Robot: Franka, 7 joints.
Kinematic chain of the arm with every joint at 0, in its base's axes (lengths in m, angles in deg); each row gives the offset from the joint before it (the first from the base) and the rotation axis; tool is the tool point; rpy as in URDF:
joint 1: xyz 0 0 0.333 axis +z
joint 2: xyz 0 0 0 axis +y
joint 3: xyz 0 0 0.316 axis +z
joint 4: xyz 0.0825 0 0 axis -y
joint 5: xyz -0.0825 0 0.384 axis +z
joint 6: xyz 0 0 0 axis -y
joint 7: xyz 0.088 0 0 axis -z
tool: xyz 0 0 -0.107 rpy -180 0 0
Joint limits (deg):
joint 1: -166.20..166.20
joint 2: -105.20..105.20
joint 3: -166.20..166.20
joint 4: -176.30..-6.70
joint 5: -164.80..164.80
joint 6: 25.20..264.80
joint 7: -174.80..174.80
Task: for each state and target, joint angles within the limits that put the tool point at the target. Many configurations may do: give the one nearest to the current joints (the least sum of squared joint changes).
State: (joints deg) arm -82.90 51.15 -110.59 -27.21 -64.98 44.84 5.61
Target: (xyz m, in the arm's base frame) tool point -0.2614 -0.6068 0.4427
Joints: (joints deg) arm -90.11 90.98 -92.10 -33.89 -56.83 32.76 5.61
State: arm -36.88 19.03 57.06 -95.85 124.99 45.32 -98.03
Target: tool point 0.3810 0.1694 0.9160
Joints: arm -40.13 6.63 57.98 -71.36 131.94 45.20 -98.03
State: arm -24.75 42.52 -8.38 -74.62 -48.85 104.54 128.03
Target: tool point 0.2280 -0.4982 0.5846
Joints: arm -36.24 2.93 -20.67 -94.50 -44.38 78.34 128.03
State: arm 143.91 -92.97 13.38 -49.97 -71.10 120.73 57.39
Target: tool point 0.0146 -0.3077 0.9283
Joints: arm 134.56 -81.80 26.14 -96.39 -63.78 111.32 57.39
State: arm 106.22 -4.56 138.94 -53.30 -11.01 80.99 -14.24
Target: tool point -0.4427 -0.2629 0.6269
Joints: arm 89.66 -2.50 123.05 -85.05 -12.58 66.66 -14.24
